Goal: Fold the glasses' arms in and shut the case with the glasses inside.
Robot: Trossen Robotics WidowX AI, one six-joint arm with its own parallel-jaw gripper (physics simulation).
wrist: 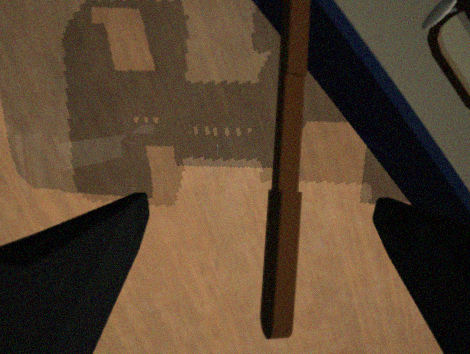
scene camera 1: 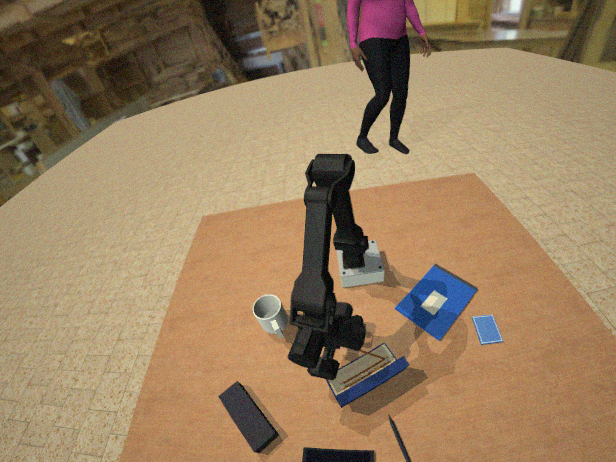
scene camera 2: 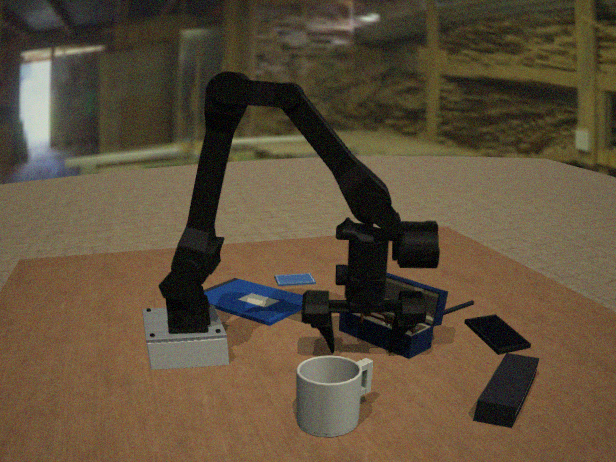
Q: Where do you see a mug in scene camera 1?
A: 268, 309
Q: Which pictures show the mug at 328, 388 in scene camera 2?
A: Scene camera 1 and scene camera 2 only.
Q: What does the dark box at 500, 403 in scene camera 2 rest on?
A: The table.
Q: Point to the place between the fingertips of my gripper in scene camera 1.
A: At 340, 352
